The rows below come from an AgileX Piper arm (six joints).
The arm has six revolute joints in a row. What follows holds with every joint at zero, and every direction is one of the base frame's. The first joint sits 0.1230 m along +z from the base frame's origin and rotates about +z. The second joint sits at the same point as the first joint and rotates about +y. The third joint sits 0.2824 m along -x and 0.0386 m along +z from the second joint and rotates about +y. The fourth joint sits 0.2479 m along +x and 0.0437 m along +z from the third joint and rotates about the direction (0.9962, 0, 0.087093). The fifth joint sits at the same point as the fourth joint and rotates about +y. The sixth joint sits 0.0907 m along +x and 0.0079 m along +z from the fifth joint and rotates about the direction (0.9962, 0, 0.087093). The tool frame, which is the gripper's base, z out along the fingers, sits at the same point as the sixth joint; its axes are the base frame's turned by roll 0.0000, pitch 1.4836 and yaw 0.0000 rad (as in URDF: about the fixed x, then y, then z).
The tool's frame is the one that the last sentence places.
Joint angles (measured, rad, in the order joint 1, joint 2, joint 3, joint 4, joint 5, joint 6), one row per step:
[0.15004, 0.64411, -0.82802, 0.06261, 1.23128, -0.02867]
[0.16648, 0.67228, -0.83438, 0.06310, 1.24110, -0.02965]
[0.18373, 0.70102, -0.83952, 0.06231, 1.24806, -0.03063]
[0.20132, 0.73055, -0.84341, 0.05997, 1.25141, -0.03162]
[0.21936, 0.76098, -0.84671, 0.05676, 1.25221, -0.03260]
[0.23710, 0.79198, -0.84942, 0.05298, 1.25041, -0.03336]
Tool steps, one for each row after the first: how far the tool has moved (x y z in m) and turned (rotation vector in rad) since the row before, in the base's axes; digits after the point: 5 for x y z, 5 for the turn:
[0.00482, 0.00229, -0.00114, -0.00520, 0.03112, 0.01797]
[0.00510, 0.00248, -0.00155, -0.00668, 0.02978, 0.01831]
[0.00548, 0.00264, -0.00197, -0.00832, 0.02785, 0.01814]
[0.00575, 0.00289, -0.00231, -0.00938, 0.02650, 0.01835]
[0.00596, 0.00308, -0.00263, -0.00995, 0.02485, 0.01772]

